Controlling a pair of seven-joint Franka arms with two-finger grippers.
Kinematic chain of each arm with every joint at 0, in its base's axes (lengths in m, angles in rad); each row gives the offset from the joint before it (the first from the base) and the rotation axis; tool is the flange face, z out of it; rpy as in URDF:
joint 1: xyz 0 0 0.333 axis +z
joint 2: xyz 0 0 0 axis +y
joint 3: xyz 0 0 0.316 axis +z
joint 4: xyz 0.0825 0 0 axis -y
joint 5: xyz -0.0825 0 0.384 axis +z
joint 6: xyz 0 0 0 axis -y
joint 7: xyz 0.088 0 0 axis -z
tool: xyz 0 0 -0.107 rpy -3.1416 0 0
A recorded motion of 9 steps. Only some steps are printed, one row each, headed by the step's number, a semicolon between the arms.
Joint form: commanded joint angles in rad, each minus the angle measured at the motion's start. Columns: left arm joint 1, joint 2, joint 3, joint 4, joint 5, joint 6, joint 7; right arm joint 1, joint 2, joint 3, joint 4, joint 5, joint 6, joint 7.
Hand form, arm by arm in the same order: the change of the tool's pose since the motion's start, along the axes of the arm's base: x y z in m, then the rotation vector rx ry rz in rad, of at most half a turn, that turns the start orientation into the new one. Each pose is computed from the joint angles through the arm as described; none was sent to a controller.
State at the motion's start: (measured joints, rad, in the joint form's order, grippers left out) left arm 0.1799 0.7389 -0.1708 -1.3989 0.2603 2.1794 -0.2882; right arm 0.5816 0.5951 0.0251 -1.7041 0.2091 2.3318 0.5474
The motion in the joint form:
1: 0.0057 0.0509 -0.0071 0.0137 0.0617 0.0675 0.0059; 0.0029 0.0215 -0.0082 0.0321 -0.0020 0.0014 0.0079
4: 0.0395 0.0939 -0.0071 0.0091 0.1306 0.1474 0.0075; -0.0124 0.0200 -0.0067 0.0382 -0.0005 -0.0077 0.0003
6: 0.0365 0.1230 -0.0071 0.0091 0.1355 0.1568 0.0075; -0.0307 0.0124 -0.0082 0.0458 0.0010 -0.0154 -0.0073
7: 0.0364 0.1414 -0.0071 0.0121 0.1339 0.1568 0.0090; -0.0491 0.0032 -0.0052 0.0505 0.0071 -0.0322 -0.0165
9: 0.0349 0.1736 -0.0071 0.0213 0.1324 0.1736 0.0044; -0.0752 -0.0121 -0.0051 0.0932 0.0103 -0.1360 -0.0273
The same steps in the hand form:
1: 0.0068 0.0009 -0.0240 0.0321 -0.0315 -0.0454; 0.0083 0.0018 -0.0007 0.0014 -0.0119 -0.0109
4: 0.0077 0.0241 -0.0499 0.0699 -0.0630 -0.0664; 0.0144 -0.0054 0.0022 0.0036 -0.0103 -0.0171
6: 0.0055 0.0210 -0.0704 0.0653 -0.0442 -0.0746; 0.0233 -0.0154 0.0101 0.0091 -0.0173 -0.0289
7: 0.0039 0.0206 -0.0826 0.0600 -0.0291 -0.0752; 0.0291 -0.0239 0.0170 0.0152 -0.0122 -0.0368
9: 0.0035 0.0188 -0.1006 0.0498 -0.0241 -0.0727; 0.0384 -0.0358 0.0376 0.0067 0.0310 -0.0360

